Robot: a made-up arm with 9 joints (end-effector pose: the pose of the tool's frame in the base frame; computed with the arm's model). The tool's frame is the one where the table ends. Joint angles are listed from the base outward.
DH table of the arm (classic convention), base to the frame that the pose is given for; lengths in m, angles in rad. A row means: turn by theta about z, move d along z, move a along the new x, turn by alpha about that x. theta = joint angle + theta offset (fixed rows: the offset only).
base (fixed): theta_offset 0  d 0.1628  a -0.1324  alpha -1.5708
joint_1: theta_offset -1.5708  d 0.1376  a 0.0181  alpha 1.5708
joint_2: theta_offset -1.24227  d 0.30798  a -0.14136  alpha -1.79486
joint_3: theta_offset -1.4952  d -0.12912  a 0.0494  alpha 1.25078
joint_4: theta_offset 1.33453  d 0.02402  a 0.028  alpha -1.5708
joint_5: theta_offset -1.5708  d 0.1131  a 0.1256  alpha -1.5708
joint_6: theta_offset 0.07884  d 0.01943  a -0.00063  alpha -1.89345
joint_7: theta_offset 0  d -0.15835  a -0.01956  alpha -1.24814
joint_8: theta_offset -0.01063  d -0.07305  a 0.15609  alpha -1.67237
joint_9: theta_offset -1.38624  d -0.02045  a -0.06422  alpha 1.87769
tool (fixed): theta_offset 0.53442  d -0.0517  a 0  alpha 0
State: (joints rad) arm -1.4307 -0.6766 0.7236 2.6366 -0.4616 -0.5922 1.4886 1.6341 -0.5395
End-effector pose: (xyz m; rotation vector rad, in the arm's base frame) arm 0.1284 0.3914 -0.6333 -0.0669 -1.7352 0.7898
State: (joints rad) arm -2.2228 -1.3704 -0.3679 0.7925 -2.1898 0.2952 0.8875 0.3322 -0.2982
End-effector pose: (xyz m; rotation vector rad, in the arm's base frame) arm 0.2842 0.6811 -0.0577 0.3512 -2.2752 0.1621
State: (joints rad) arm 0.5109 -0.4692 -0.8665 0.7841 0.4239 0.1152 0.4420 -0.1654 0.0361
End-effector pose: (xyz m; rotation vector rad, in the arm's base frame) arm -0.0435 0.2425 0.1785 -1.8739 -0.9486 2.2908
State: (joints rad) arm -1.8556 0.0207 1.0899 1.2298 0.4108 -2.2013 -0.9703 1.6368 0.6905
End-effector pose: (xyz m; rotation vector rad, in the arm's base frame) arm -0.0569 0.2005 0.0323 -1.5040 1.3603 -0.5660
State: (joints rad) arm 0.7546 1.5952 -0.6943 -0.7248 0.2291 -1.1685 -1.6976 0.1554 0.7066
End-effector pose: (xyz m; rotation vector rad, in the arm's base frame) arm -0.5879 0.1242 0.4561 1.6660 2.0788 0.5631
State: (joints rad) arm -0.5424 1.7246 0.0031 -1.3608 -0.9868 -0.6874 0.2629 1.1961 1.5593
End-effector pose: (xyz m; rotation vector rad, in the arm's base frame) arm -0.3420 0.2764 -0.2932 -0.0558 0.0981 2.1059
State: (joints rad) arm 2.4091 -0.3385 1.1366 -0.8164 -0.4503 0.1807 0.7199 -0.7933 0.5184
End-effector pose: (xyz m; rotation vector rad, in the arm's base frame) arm 0.4074 0.3900 0.4101 -0.9834 -2.2731 1.0006
